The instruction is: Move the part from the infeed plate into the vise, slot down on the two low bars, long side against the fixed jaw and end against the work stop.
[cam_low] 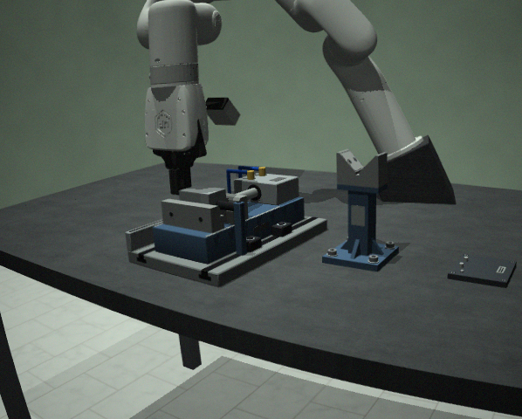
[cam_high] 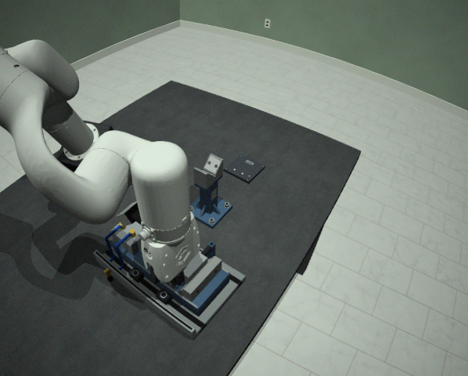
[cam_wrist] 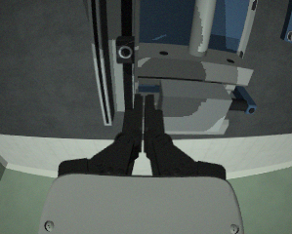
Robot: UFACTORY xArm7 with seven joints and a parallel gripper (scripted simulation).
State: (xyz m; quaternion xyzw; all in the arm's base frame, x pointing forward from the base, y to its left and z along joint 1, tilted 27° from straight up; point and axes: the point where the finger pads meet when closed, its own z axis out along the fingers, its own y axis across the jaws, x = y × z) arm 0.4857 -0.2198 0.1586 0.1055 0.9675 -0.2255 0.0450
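Right now my hand is 40 mm to the right of the part, 30 mm above it and 10 mm short of it. The rest, counted from my hand: work stop (90 mm to the left, 30 mm below, 20 mm ahead); moving jaw (50 mm to the left, 40 mm below, 20 mm behind); fixed jaw (40 mm to the left, 40 mm below, 40 mm ahead).
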